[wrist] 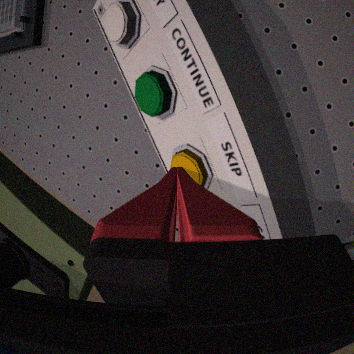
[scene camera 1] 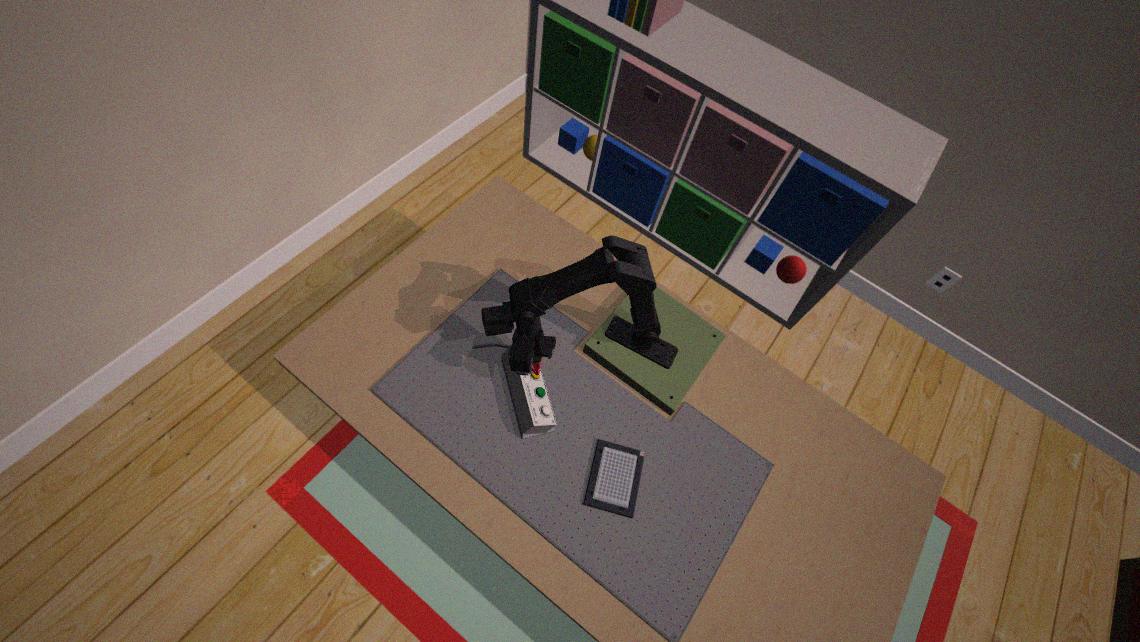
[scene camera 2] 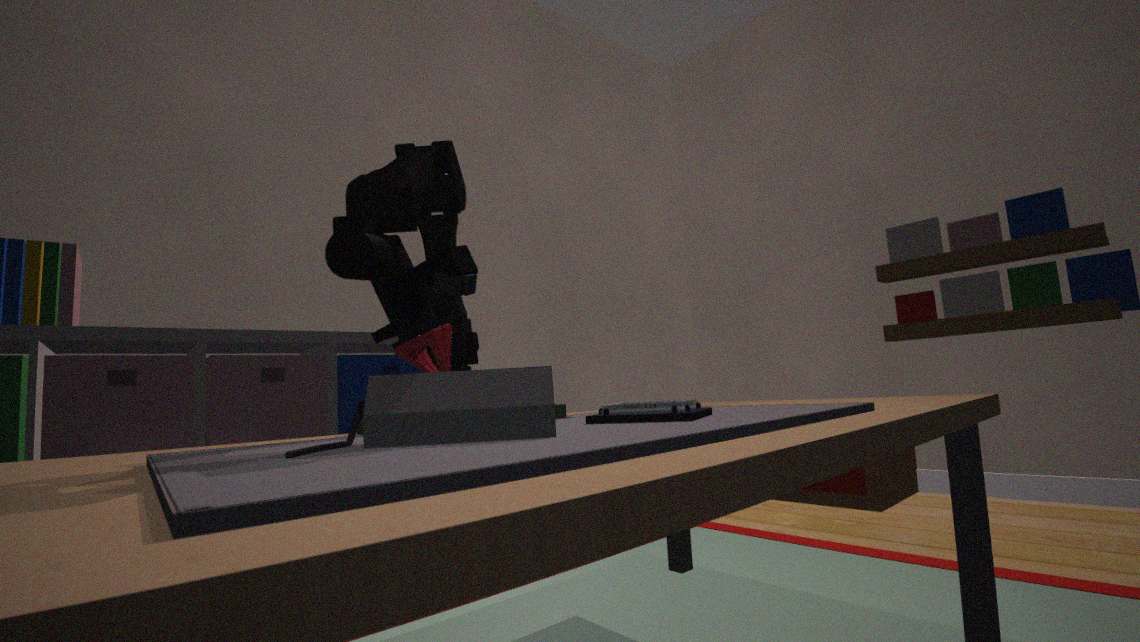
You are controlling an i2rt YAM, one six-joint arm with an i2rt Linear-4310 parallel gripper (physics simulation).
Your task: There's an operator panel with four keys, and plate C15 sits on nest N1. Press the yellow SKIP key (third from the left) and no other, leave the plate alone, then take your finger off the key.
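Where they show: gripper, fingertip midpoint: (wrist: 176,175) (scene camera 1: 538,373); arm's base, link origin: (wrist: 20,254) (scene camera 1: 640,342).
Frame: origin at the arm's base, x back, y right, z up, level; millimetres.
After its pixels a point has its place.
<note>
The operator panel (scene camera 1: 527,406) @[x -332, y 172, z 49 mm] (scene camera 2: 460,406) @[x -307, y 228, z 10 mm] (wrist: 192,122) @[x -272, y 194, z 38 mm] stands on the grey perforated mat. The yellow SKIP key (wrist: 188,166) @[x -247, y 200, z 39 mm] (scene camera 1: 535,374) @[x -245, y 198, z 38 mm] is partly covered by my fingertips in the wrist view. My gripper (wrist: 176,175) @[x -238, y 195, z 34 mm] (scene camera 2: 433,370) @[x -238, y 195, z 34 mm] is shut and empty, its red tips right at the SKIP key. Whether they touch it or hover just above, I cannot tell. The green CONTINUE key (wrist: 154,93) @[x -280, y 169, z 41 mm] (scene camera 1: 540,392) @[x -282, y 164, z 40 mm] and the white key (wrist: 117,21) @[x -314, y 133, z 40 mm] (scene camera 1: 545,410) @[x -317, y 131, z 40 mm] stand uncovered. The fourth key is hidden beneath the gripper. The plate (scene camera 1: 615,476) @[x -363, y -90, z -6 mm] (scene camera 2: 650,407) @[x -385, y -55, z -11 mm] sits on its dark nest (scene camera 1: 591,478) @[x -391, y -42, z -19 mm], away from the gripper.
The perforated mat (scene camera 1: 686,542) @[x -413, y -306, z -31 mm] (scene camera 2: 263,482) @[x -388, y 474, z -31 mm] lies on the wooden table (scene camera 1: 845,510) @[x -143, y -654, z -44 mm] (scene camera 2: 446,534) @[x -573, y 451, z -48 mm]. The arm's base stands on a green block (scene camera 1: 686,350) @[x 47, y -121, z -4 mm]. A thin dark cable (scene camera 2: 319,449) @[x -202, y 346, z -29 mm] runs from the panel's side. A cubby shelf (scene camera 1: 813,87) stands behind the table.
</note>
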